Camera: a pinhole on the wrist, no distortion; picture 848 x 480 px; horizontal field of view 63.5 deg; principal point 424.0 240.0 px. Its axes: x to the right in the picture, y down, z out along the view. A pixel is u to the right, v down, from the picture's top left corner.
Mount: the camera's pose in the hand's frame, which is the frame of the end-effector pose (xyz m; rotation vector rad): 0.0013 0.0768 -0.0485 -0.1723 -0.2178 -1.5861
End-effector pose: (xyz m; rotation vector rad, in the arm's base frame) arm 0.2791 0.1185 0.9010 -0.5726 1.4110 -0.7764
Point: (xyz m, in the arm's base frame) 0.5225 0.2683 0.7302
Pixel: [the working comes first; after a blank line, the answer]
In the camera's frame: -0.1120 -0.0038 0.2956

164 231
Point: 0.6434 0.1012 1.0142
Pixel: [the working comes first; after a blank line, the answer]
In the camera's frame: 0.2257 -0.0489 0.3801

831 152
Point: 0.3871 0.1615 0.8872
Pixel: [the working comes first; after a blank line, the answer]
In the camera's frame: 0.0610 -0.0211 0.1402

722 137
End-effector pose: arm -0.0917 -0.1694 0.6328 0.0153 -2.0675 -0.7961
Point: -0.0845 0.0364 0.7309
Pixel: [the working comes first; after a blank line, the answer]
In the camera's frame: -0.1096 0.0066 0.1449

outside the picture
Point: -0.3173 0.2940 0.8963
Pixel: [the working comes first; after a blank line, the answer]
In the camera's frame: -0.2770 0.1955 0.4350

outside the picture
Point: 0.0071 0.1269 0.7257
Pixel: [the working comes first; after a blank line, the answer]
In the camera's frame: -0.2032 -0.0817 0.1522

outside the picture
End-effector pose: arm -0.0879 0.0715 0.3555 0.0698 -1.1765 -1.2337
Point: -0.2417 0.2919 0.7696
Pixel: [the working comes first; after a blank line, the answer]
In the camera's frame: -0.0431 0.1346 0.4857

363 430
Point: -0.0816 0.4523 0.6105
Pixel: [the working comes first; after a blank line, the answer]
In the camera's frame: -0.1373 -0.1148 0.4109

195 48
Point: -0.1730 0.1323 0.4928
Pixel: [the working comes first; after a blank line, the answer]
In the camera's frame: 0.0749 0.0607 0.1900

694 459
